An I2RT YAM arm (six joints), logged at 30 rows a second.
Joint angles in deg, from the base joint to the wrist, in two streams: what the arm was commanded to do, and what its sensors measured. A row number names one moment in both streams.
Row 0, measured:
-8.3 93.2 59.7 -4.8 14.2 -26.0
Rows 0 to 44, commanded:
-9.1 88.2 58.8 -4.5 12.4 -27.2
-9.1 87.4 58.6 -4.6 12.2 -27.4
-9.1 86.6 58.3 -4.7 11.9 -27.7
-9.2 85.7 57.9 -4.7 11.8 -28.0
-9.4 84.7 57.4 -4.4 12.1 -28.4
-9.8 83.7 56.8 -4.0 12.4 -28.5
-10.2 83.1 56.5 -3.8 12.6 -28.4
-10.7 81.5 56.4 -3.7 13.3 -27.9
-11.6 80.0 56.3 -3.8 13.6 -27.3
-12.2 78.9 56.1 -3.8 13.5 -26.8
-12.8 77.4 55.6 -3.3 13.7 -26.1
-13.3 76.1 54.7 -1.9 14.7 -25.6
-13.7 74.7 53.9 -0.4 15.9 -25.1
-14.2 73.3 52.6 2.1 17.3 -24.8
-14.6 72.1 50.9 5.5 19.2 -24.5
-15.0 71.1 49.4 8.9 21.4 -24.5
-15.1 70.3 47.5 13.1 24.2 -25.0
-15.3 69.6 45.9 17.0 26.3 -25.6
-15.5 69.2 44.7 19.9 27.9 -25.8
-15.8 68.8 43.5 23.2 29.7 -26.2
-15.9 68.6 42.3 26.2 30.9 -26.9
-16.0 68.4 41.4 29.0 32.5 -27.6
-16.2 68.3 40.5 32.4 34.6 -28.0
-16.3 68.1 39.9 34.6 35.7 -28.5
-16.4 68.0 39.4 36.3 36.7 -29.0
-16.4 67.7 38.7 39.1 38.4 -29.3
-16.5 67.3 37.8 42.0 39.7 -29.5
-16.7 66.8 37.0 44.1 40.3 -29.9
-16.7 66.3 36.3 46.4 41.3 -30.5
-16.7 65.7 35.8 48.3 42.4 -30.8
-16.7 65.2 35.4 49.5 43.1 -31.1
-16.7 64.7 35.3 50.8 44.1 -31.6
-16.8 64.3 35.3 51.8 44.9 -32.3
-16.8 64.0 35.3 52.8 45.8 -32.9
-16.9 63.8 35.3 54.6 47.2 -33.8
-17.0 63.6 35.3 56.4 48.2 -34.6
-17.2 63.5 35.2 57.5 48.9 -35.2
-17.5 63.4 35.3 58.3 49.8 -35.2
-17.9 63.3 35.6 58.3 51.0 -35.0
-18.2 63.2 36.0 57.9 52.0 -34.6
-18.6 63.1 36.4 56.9 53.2 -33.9
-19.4 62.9 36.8 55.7 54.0 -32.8
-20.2 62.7 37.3 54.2 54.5 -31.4
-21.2 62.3 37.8 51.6 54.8 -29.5
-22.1 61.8 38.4 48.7 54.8 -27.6
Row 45, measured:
-20.3 64.0 35.5 51.2 50.9 -31.9
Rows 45 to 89, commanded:
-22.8 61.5 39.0 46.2 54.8 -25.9
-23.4 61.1 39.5 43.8 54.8 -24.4
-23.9 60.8 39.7 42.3 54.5 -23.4
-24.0 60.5 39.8 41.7 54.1 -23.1
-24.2 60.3 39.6 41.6 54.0 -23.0
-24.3 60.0 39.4 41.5 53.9 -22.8
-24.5 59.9 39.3 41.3 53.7 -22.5
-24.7 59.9 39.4 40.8 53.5 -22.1
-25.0 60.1 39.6 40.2 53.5 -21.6
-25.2 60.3 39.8 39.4 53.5 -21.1
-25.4 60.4 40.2 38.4 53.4 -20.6
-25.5 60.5 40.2 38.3 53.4 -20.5
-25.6 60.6 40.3 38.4 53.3 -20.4
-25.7 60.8 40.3 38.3 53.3 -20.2
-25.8 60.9 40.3 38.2 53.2 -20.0
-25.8 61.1 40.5 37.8 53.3 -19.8
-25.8 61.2 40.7 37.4 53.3 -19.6
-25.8 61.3 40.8 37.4 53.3 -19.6
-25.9 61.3 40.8 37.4 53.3 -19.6
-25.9 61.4 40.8 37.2 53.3 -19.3
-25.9 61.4 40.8 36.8 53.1 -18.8
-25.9 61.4 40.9 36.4 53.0 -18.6
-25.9 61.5 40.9 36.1 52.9 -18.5
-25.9 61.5 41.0 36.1 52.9 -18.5
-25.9 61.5 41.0 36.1 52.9 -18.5
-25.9 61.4 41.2 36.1 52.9 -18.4
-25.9 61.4 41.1 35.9 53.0 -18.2
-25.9 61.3 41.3 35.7 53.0 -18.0
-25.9 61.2 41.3 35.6 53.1 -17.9
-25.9 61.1 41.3 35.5 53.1 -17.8
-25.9 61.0 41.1 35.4 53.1 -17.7
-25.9 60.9 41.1 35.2 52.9 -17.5
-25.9 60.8 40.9 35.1 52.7 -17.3
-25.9 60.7 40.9 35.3 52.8 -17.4
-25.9 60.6 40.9 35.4 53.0 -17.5
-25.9 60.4 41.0 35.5 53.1 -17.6
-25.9 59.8 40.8 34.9 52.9 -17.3
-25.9 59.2 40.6 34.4 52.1 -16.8
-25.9 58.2 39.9 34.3 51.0 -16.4
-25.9 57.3 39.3 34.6 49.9 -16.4
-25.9 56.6 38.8 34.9 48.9 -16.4
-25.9 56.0 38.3 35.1 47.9 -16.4
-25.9 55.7 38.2 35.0 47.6 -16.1
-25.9 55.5 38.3 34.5 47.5 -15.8
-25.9 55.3 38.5 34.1 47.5 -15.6
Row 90, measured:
-24.8 57.6 38.1 31.7 47.6 -17.7
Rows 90 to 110, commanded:
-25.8 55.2 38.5 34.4 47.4 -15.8
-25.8 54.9 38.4 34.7 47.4 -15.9
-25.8 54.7 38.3 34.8 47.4 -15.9
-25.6 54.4 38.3 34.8 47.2 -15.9
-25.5 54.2 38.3 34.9 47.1 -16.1
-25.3 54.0 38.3 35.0 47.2 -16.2
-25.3 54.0 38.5 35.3 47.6 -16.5
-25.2 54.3 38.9 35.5 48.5 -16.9
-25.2 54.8 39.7 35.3 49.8 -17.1
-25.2 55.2 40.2 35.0 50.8 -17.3
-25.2 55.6 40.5 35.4 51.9 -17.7
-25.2 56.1 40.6 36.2 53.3 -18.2
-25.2 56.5 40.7 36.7 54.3 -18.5
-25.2 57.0 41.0 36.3 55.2 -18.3
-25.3 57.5 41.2 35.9 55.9 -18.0
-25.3 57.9 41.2 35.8 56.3 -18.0
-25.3 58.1 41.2 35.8 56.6 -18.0
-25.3 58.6 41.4 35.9 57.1 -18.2
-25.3 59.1 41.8 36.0 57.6 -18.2
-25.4 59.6 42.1 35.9 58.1 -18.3
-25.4 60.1 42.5 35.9 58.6 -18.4
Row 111, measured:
-24.8 59.5 39.4 33.2 55.2 -18.2
